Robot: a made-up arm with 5 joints.
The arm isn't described. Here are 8 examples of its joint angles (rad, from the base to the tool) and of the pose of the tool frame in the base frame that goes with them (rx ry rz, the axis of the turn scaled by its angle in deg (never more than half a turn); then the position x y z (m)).
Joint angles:
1: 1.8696 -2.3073 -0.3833 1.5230 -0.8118
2: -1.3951 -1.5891 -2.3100 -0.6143 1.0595
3: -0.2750 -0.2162 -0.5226 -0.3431 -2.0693
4: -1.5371 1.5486 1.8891 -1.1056 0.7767
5: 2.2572 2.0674 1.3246 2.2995 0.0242
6: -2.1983 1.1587 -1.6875 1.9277 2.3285
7: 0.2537 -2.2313 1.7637 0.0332 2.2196
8: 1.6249 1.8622 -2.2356 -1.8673 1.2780
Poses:
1: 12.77 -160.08 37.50 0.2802 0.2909 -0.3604
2: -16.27 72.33 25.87 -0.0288 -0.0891 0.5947
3: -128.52 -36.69 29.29 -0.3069 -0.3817 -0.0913
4: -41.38 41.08 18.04 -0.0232 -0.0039 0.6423
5: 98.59 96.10 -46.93 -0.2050 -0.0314 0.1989
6: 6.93 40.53 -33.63 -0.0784 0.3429 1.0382
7: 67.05 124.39 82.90 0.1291 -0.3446 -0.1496
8: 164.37 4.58 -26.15 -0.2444 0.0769 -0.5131
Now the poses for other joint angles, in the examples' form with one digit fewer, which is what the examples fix.
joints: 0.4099 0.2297 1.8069 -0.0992 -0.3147
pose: 4.4 30.0 -79.2 0.102 -0.139 0.060
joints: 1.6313 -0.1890 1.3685 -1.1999 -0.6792
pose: 54.0 19.5 -8.6 -0.102 0.114 -0.078
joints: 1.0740 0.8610 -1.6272 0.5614 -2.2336
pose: -43.8 -114.5 -9.5 -0.132 -0.014 -0.628
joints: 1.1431 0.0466 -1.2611 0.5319 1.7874
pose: 156.1 20.3 60.9 -0.227 -0.153 -0.484
